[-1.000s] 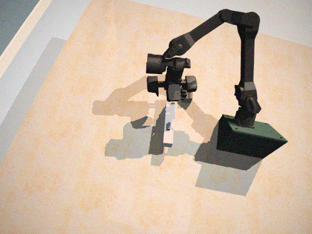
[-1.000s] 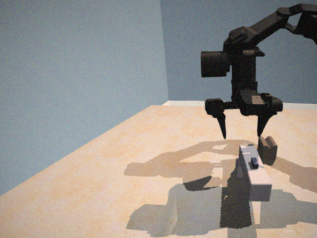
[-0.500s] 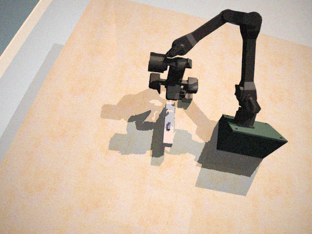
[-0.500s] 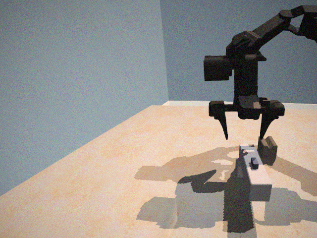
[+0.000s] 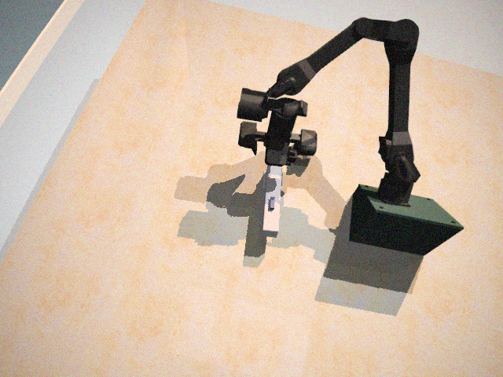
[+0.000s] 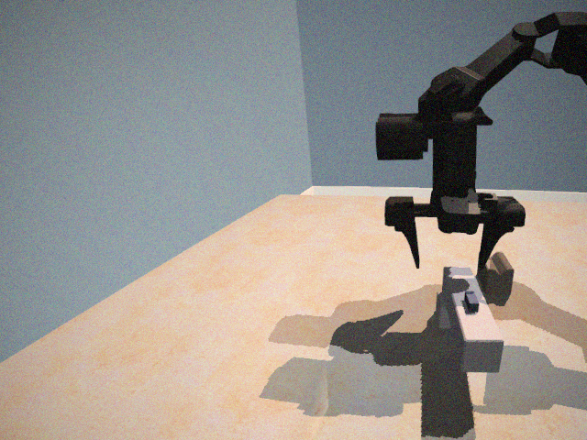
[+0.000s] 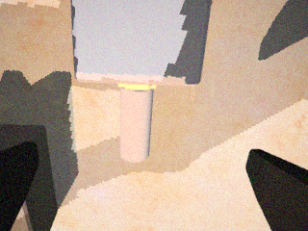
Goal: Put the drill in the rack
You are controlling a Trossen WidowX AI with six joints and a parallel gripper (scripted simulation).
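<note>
Now: the drill 6 cm to the left of my gripper tip. The rest, counted from my gripper tip: dark key (15 cm to the left); rack (8 cm behind, 4 cm to the right, 3 cm below).
</note>
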